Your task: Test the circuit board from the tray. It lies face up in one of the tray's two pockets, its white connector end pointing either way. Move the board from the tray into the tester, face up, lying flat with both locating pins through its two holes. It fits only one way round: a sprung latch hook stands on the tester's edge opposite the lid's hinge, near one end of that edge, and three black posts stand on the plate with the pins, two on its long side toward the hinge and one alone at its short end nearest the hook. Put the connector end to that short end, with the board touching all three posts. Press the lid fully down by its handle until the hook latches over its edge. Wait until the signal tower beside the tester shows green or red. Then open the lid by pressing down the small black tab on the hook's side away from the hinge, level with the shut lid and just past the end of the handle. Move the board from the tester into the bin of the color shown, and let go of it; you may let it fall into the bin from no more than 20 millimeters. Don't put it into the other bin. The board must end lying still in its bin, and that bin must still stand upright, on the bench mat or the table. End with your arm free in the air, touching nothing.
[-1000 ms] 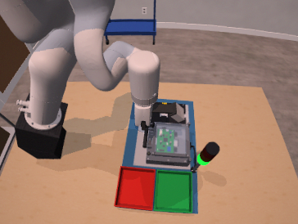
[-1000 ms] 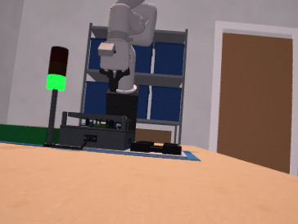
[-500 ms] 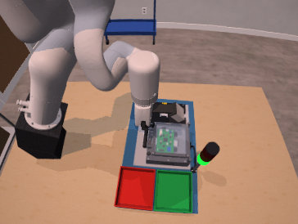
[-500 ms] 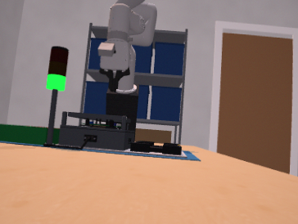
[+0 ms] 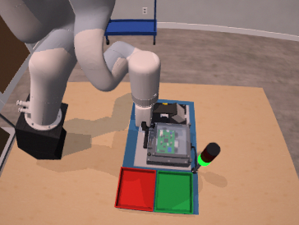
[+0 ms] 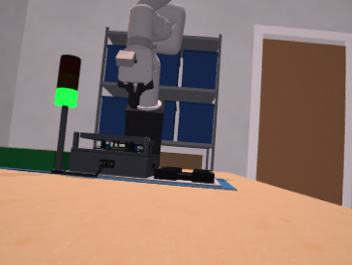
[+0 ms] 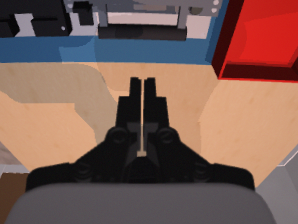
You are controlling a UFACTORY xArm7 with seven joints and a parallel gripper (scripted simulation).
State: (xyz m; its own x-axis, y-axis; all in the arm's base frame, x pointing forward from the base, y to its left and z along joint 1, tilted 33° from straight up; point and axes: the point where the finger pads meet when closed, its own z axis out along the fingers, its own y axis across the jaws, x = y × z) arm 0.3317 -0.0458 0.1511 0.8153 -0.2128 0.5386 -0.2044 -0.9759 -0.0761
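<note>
Now: hand 120 mm above the latch hook, 50 mm to the right of it and 40 mm short of it. Also, from my hand: tester's clear lid 120 mm below, 80 mm ahead, 20 mm to the right; then tester's plate 140 mm below, 90 mm ahead, 20 mm to the right; then green circuit board 140 mm below, 80 mm ahead, 20 mm to the right.
</note>
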